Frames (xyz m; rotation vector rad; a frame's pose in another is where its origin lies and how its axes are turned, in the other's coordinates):
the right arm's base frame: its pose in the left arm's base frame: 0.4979 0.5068 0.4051 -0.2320 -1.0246 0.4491
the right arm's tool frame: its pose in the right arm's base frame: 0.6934 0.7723 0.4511 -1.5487 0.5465 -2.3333
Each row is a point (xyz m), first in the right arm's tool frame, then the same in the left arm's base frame.
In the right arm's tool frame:
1: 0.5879 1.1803 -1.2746
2: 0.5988 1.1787 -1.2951
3: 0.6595 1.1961 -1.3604
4: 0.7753 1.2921 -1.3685
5: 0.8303 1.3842 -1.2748
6: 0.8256 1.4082 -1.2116
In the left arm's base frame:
1: 0.3391 -0.1029 -0.0132
2: 0.3269 -0.1139 -0.0297
3: 0.2825 -0.1811 -0.0717
4: 0.2540 -0.3238 -0.0329
5: 0.2837 -0.3991 0.0843
6: 0.3114 -0.3966 0.1461

